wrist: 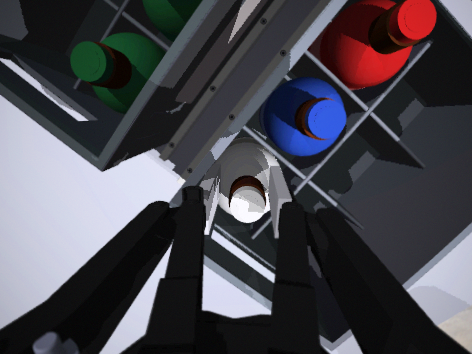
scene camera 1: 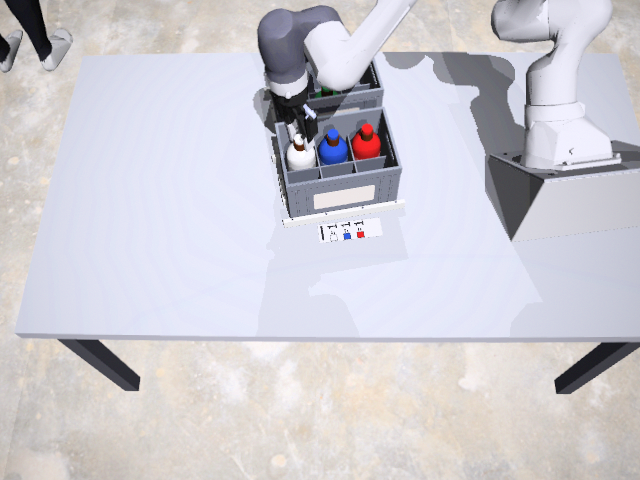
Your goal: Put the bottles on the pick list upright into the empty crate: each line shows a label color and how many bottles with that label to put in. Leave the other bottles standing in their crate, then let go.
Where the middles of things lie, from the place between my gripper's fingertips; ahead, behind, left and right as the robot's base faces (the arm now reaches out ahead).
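Scene:
From my hand: white bottle [scene camera 1: 297, 158], 5 cm below, 1 cm ahead, 1 cm to the left; blue bottle [scene camera 1: 333, 149], 5 cm below, 8 cm behind; red bottle [scene camera 1: 366, 144], 5 cm below, 16 cm behind, 1 cm to the right; pale rail [scene camera 1: 386, 206], 12 cm below, 14 cm to the left, 9 cm behind.

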